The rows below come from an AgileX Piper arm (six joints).
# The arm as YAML. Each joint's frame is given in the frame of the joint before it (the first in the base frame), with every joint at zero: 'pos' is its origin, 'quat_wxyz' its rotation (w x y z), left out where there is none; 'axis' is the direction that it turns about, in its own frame. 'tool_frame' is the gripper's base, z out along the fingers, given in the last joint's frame.
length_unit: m
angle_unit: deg
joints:
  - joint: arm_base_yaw
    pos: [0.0, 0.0, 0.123]
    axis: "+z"
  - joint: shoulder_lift
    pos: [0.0, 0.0, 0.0]
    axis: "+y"
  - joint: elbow
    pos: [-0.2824, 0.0, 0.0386]
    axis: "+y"
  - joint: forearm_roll
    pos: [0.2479, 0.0, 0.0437]
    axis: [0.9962, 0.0, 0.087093]
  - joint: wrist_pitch
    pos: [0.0, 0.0, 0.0]
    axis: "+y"
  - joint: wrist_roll
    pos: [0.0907, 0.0, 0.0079]
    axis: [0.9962, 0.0, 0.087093]
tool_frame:
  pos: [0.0, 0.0, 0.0]
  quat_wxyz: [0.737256, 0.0, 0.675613, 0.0]
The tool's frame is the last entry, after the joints.
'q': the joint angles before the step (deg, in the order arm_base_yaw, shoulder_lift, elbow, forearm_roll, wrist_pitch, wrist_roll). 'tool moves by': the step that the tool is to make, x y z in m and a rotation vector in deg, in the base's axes. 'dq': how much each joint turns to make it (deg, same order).
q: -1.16, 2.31, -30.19, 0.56, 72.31, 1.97
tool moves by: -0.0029, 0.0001, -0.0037, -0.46, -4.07, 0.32
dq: 0.00, -2.97, 1.29, 0.04, -2.39, -0.53
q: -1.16, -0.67, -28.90, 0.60, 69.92, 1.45
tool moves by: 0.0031, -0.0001, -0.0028, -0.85, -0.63, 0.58
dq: 0.02, -0.09, 1.02, -0.02, -1.57, -1.02
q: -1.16, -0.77, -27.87, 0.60, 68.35, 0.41
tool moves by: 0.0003, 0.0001, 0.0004, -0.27, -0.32, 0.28
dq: 0.02, 0.00, 0.01, 0.08, -0.33, -0.40
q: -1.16, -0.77, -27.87, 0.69, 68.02, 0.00
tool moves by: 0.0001, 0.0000, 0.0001, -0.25, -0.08, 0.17
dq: 0.00, 0.00, 0.00, 0.00, -0.09, -0.30
